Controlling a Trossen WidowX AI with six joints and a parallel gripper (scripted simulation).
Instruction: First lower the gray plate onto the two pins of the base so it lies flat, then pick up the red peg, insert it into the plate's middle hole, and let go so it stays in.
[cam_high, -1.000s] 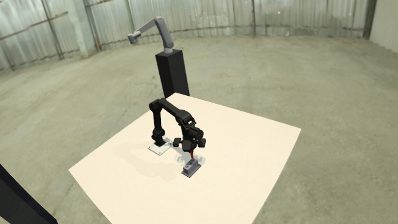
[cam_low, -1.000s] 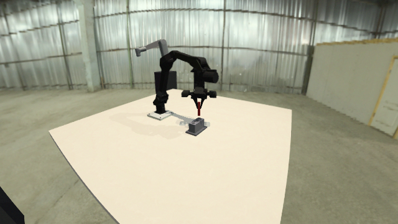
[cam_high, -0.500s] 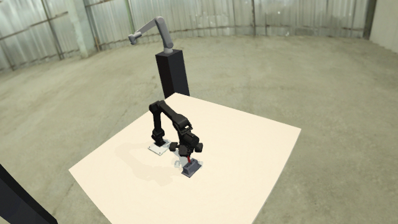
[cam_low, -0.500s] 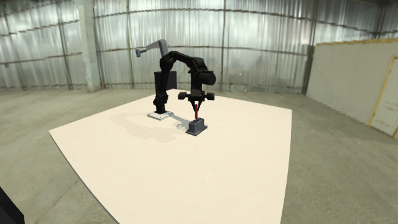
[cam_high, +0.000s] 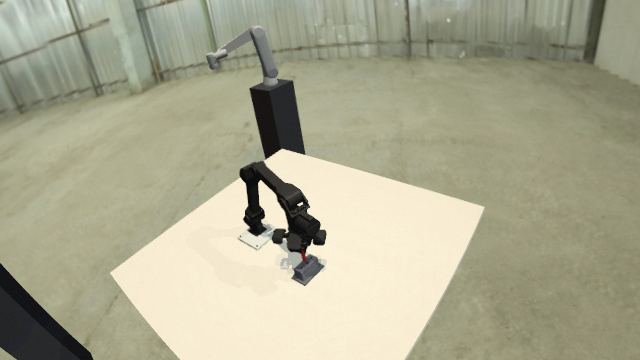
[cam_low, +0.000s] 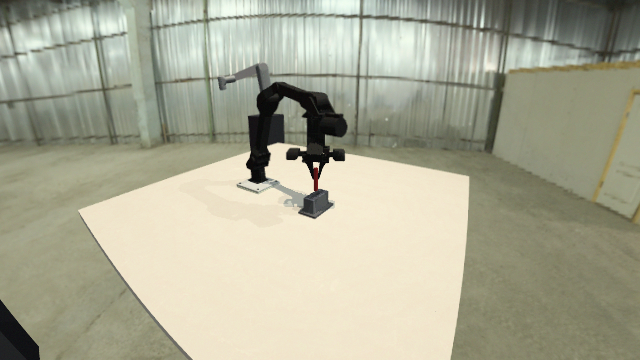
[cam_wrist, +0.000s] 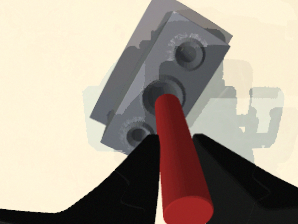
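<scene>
The gray plate is 7 cm below my gripper tip. The rest, counted from my gripper tip: base: 11 cm below; red peg: right at my gripper tip.
</scene>
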